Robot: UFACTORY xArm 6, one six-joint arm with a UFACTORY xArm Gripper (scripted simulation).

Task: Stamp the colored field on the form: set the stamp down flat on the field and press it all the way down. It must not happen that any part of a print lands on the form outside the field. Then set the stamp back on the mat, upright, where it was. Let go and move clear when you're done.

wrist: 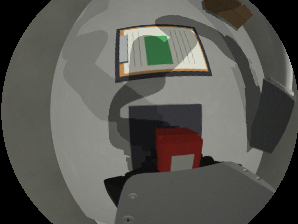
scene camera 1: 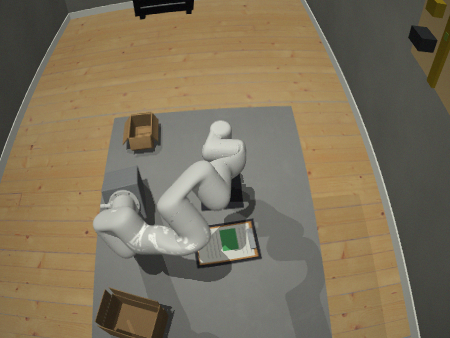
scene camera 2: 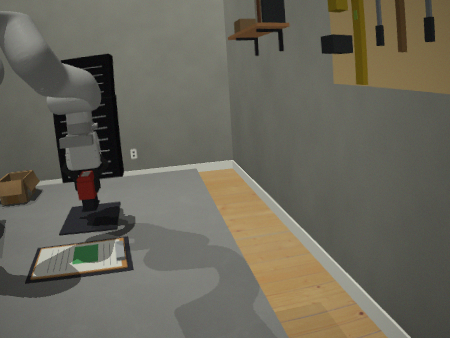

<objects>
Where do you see a dark mat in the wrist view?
143, 120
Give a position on a clipboard form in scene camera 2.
At 91, 258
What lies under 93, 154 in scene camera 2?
My gripper.
</objects>
